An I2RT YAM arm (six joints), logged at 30 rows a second.
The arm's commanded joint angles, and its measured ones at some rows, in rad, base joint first. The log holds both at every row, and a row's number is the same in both.
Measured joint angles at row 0: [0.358 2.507 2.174 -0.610 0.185 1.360]
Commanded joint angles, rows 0 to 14: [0.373 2.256 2.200 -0.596 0.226 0.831]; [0.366 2.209 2.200 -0.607 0.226 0.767]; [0.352 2.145 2.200 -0.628 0.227 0.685]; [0.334 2.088 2.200 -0.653 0.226 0.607]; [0.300 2.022 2.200 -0.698 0.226 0.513]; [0.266 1.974 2.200 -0.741 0.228 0.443]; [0.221 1.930 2.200 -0.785 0.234 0.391]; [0.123 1.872 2.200 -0.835 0.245 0.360]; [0.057 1.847 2.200 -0.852 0.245 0.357]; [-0.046 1.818 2.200 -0.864 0.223 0.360]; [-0.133 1.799 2.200 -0.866 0.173 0.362]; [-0.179 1.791 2.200 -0.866 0.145 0.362]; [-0.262 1.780 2.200 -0.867 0.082 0.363]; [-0.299 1.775 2.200 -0.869 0.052 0.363]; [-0.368 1.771 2.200 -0.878 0.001 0.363]
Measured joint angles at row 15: [-0.220 1.776 2.212 -0.858 0.144 0.416]
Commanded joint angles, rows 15 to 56: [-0.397 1.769 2.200 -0.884 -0.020 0.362]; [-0.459 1.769 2.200 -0.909 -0.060 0.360]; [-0.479 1.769 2.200 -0.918 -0.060 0.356]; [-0.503 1.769 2.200 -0.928 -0.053 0.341]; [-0.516 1.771 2.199 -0.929 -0.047 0.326]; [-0.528 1.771 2.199 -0.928 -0.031 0.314]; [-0.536 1.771 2.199 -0.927 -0.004 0.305]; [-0.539 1.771 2.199 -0.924 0.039 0.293]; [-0.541 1.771 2.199 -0.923 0.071 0.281]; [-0.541 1.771 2.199 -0.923 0.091 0.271]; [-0.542 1.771 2.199 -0.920 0.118 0.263]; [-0.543 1.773 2.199 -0.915 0.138 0.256]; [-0.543 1.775 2.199 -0.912 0.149 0.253]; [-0.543 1.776 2.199 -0.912 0.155 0.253]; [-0.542 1.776 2.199 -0.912 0.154 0.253]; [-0.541 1.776 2.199 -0.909 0.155 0.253]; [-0.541 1.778 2.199 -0.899 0.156 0.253]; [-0.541 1.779 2.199 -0.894 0.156 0.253]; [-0.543 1.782 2.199 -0.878 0.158 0.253]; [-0.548 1.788 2.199 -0.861 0.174 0.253]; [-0.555 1.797 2.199 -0.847 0.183 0.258]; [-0.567 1.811 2.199 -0.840 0.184 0.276]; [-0.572 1.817 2.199 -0.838 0.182 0.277]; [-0.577 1.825 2.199 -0.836 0.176 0.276]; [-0.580 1.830 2.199 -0.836 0.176 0.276]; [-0.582 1.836 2.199 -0.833 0.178 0.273]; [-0.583 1.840 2.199 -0.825 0.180 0.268]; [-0.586 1.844 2.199 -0.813 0.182 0.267]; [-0.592 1.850 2.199 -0.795 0.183 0.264]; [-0.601 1.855 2.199 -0.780 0.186 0.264]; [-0.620 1.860 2.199 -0.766 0.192 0.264]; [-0.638 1.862 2.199 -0.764 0.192 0.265]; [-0.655 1.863 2.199 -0.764 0.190 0.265]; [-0.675 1.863 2.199 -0.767 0.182 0.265]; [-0.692 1.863 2.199 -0.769 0.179 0.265]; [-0.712 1.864 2.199 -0.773 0.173 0.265]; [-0.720 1.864 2.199 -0.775 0.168 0.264]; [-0.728 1.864 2.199 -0.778 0.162 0.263]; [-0.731 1.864 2.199 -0.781 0.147 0.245]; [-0.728 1.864 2.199 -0.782 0.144 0.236]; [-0.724 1.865 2.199 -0.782 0.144 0.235]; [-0.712 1.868 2.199 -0.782 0.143 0.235]
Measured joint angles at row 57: [-0.714 1.857 2.197 -0.793 0.110 0.269]
